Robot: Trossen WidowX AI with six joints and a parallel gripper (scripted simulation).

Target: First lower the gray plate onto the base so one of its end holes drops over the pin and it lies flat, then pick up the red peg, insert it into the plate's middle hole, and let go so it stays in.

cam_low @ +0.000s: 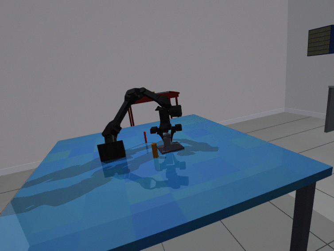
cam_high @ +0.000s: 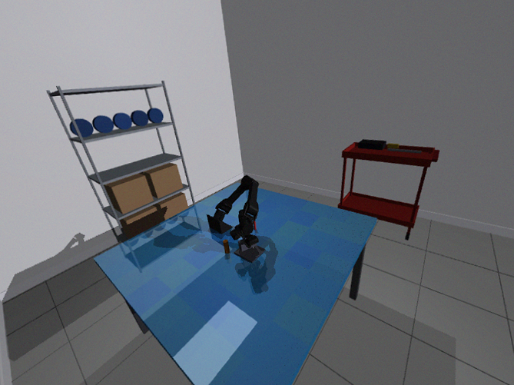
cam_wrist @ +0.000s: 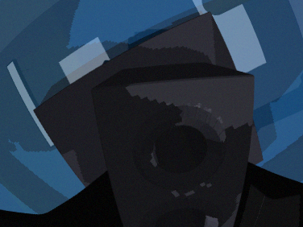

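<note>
My gripper tip is now 1 cm short of the dark base, 1 cm to the right of it and 3 cm above it. Also, from my gripper tip: orange cylinder 10 cm behind, 7 cm to the right; gray plate 3 cm above; red peg 10 cm behind, 19 cm to the left.
</note>
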